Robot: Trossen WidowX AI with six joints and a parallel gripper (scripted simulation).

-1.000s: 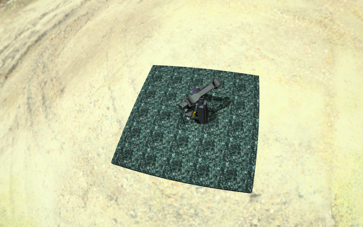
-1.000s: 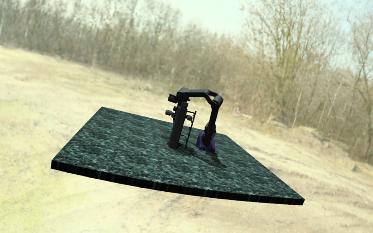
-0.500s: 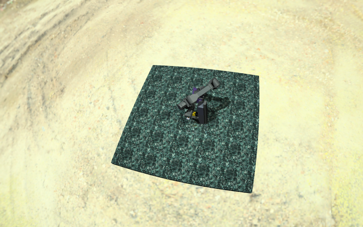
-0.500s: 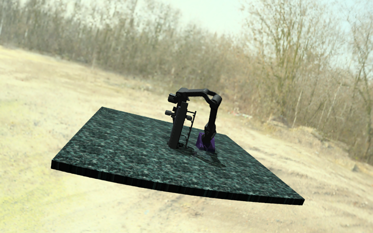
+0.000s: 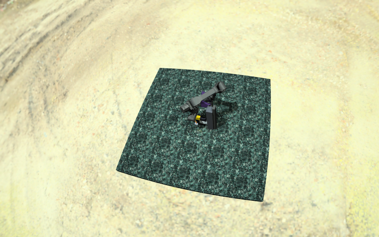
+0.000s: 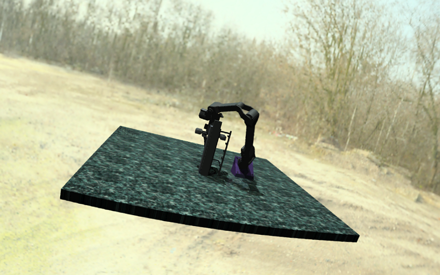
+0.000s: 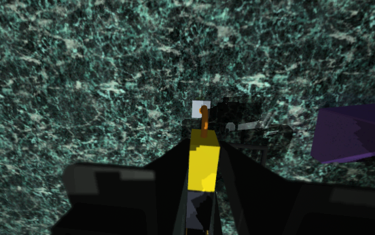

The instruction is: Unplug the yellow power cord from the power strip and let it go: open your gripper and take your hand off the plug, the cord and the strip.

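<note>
The yellow plug is 4 cm to the left of my gripper tip. The rest, counted from my gripper tip: thin black ladder-like rail 15 cm to the left, 6 cm behind, 2 cm above; then black power strip 14 cm to the left, 3 cm ahead, 2 cm above.
</note>
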